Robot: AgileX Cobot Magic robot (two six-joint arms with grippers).
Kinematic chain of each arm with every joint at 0, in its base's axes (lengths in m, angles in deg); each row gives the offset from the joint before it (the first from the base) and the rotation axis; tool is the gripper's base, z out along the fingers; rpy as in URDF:
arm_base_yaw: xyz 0 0 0.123 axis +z
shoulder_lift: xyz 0 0 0 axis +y
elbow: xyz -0.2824 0 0.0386 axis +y
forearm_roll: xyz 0.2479 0 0.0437 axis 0.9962 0 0.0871
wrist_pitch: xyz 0 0 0 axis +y
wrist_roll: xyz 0.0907 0 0.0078 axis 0.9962 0 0.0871
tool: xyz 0 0 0 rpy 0 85 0
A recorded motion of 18 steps. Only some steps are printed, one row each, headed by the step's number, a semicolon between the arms.
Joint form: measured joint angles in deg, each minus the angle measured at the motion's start. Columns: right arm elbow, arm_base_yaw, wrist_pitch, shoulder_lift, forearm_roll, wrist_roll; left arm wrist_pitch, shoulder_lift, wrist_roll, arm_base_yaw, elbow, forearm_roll.
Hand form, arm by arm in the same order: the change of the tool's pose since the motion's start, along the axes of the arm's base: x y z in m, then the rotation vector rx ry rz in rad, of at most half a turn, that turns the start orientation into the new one. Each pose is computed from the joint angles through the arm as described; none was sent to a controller.
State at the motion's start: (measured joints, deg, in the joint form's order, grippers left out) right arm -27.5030 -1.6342 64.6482 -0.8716 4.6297 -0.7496; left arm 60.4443 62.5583 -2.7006 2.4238 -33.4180 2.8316
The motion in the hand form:
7: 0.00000 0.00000 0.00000 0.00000 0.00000 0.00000; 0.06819 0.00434 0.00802 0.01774 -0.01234 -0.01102
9: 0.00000 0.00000 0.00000 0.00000 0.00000 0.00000; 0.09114 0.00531 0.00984 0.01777 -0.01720 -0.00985
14: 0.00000 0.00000 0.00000 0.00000 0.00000 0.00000; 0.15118 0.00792 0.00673 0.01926 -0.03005 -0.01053
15: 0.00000 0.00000 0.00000 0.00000 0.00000 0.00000; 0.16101 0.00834 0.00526 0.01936 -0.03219 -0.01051
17: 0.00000 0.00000 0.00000 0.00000 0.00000 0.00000; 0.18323 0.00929 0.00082 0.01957 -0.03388 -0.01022
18: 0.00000 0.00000 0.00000 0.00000 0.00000 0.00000; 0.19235 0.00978 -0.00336 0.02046 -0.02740 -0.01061
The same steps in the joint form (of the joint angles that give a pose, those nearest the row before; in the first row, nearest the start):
7: 0.00 0.00 0.00 0.00 0.00 0.00; -2.60 14.42 0.00 0.00 -12.58 1.16
9: 0.00 0.00 0.00 0.00 0.00 0.00; -2.72 18.91 -0.07 0.00 -17.22 1.16
14: 0.00 0.00 0.00 0.00 0.00 0.00; -2.98 30.67 -0.07 0.00 -29.46 1.23
15: 0.00 0.00 0.00 0.00 0.00 0.00; -2.98 32.62 -0.07 0.00 -31.53 1.23
17: 0.00 0.00 0.00 0.00 0.00 0.00; -2.74 37.11 -0.07 0.00 -36.36 1.23
18: 0.00 0.00 0.00 0.00 0.00 0.00; -2.55 39.23 -0.07 0.00 -38.30 1.30

